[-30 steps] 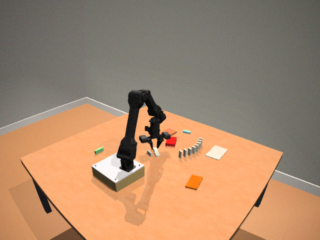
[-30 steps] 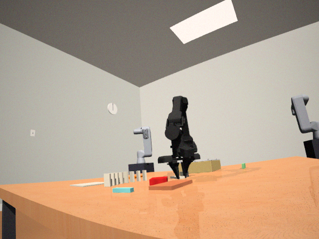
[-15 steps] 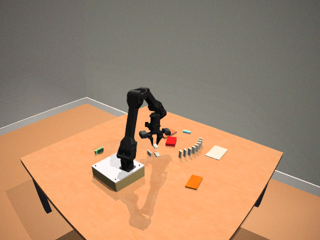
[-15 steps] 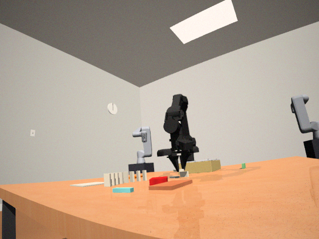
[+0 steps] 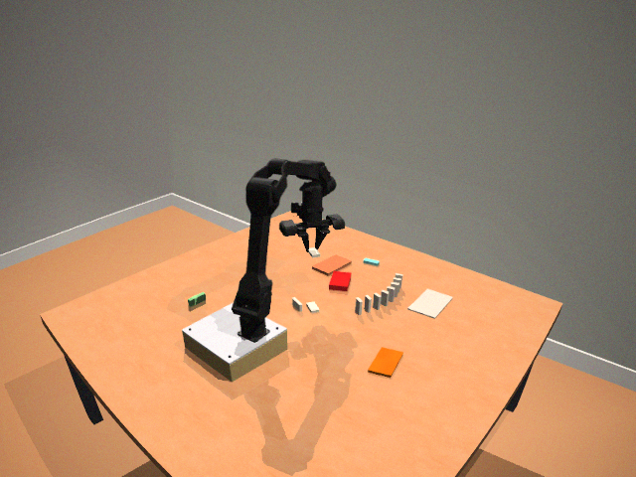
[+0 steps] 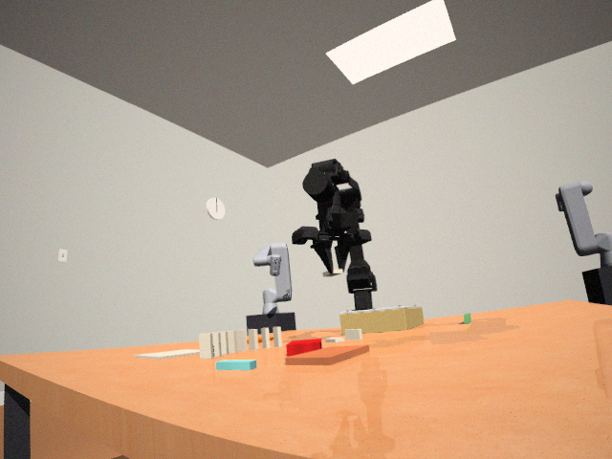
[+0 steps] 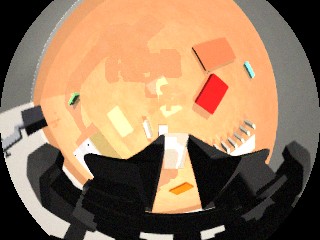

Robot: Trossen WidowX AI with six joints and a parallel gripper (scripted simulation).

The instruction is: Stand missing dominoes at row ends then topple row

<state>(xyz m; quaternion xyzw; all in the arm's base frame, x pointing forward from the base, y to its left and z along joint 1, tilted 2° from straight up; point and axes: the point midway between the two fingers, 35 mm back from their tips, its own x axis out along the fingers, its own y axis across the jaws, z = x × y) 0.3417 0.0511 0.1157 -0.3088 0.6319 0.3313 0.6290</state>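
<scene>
The brown slab is 210 mm ahead of my gripper tip, 60 mm to the left of it and 150 mm below it. Round my gripper tip: cyan block (310 mm ahead, 40 mm to the right, 150 mm below); red block (120 mm ahead, 30 mm to the right, 150 mm below); green block (260 mm behind, 260 mm to the left, 150 mm below).
</scene>
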